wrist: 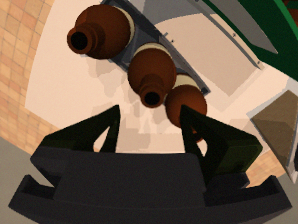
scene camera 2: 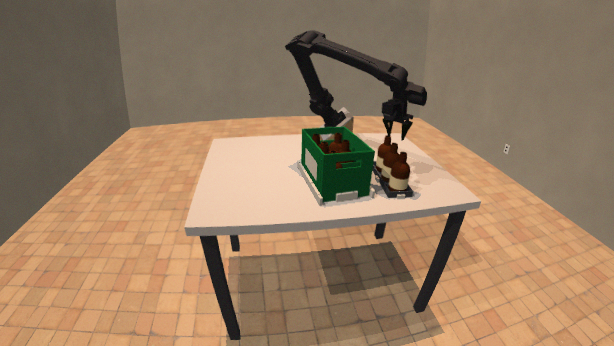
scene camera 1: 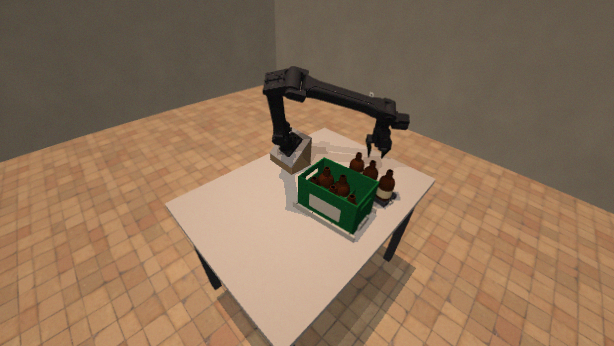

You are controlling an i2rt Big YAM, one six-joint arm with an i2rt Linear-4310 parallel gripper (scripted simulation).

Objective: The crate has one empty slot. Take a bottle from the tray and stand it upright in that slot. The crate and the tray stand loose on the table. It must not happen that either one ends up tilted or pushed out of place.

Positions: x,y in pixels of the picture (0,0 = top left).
Labels:
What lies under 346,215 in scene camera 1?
A green crate.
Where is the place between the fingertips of my gripper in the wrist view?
At 150,110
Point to a green crate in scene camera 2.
321,168

